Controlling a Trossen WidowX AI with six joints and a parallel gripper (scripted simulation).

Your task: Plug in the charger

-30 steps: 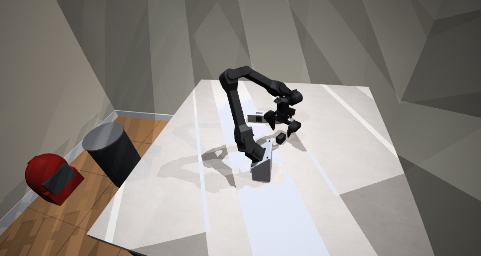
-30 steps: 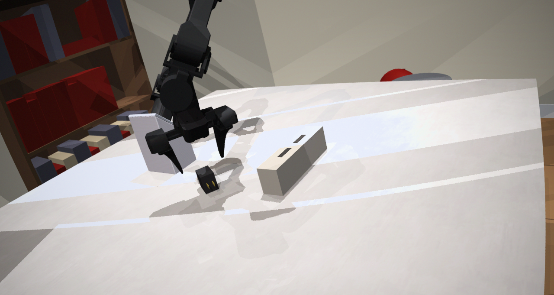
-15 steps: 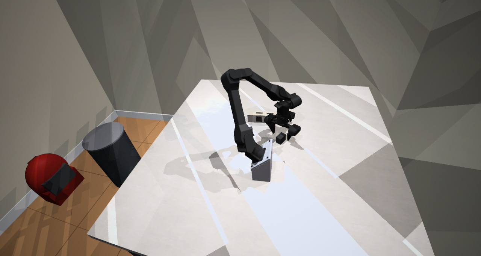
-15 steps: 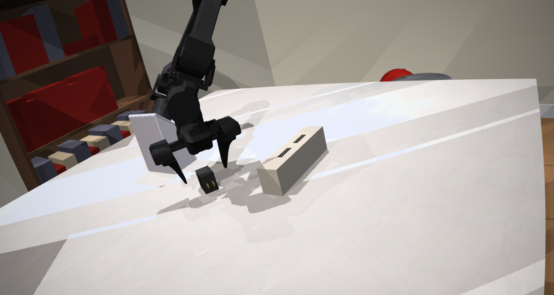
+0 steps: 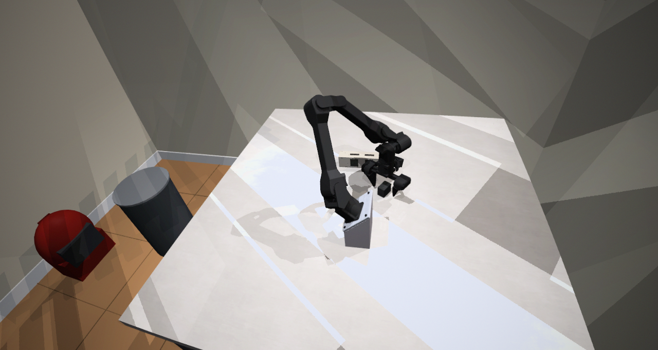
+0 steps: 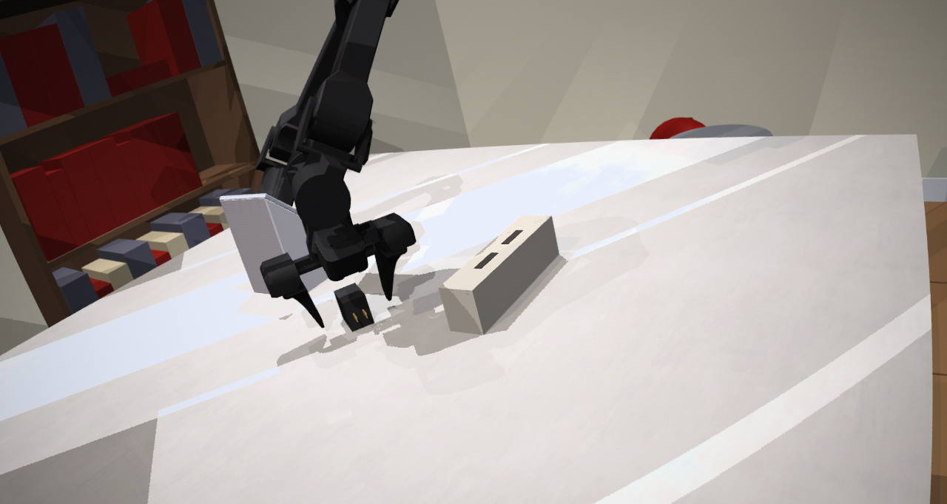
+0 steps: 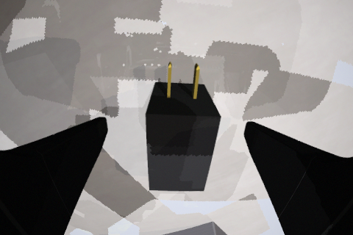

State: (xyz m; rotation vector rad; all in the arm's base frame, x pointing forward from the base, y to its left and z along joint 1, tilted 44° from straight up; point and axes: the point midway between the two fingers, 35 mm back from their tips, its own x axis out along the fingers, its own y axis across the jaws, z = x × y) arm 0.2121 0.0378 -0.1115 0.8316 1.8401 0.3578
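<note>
Right now my gripper tip is 20 mm short of the black two-prong charger, 10 mm to the left of it and 10 mm below it.
</note>
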